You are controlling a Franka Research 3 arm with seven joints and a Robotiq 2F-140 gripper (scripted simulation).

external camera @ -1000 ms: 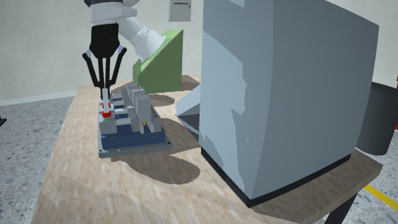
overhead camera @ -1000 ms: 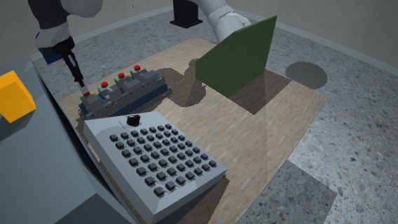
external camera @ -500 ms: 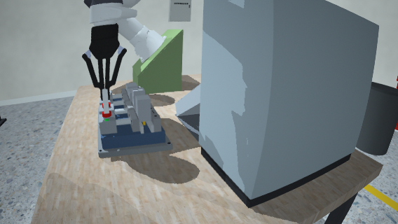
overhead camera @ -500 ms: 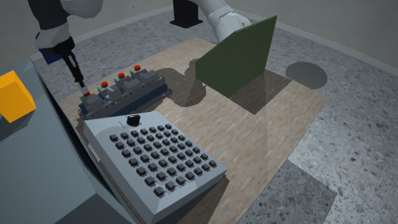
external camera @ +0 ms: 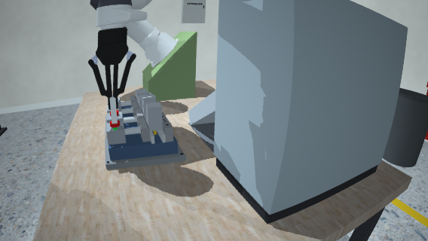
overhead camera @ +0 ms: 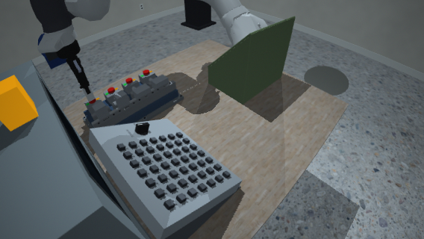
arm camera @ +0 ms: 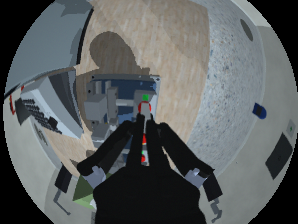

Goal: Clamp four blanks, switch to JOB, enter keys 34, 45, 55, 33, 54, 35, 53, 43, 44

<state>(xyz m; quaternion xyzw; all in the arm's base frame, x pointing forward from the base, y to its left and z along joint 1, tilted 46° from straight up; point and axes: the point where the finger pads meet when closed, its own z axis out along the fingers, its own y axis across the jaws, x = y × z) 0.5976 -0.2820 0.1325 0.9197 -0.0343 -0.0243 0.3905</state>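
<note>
Now: the black selector knob 300 mm to the left of my hand, 40 mm behind it and 10 mm below it. From my hand the other things lie so: grey keypad 410 mm to the left, 50 mm below, 20 mm behind; then key 500 mm to the left, 40 mm behind, 20 mm below.
</note>
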